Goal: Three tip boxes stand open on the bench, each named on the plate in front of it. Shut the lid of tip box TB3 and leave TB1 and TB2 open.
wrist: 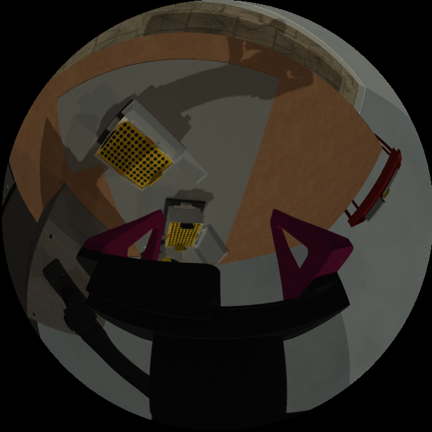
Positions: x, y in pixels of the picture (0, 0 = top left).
Labels:
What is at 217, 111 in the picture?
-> A grey mat.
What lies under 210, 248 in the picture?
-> A clear lid.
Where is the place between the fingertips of the gripper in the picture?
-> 217, 215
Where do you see a clear lid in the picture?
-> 141, 118

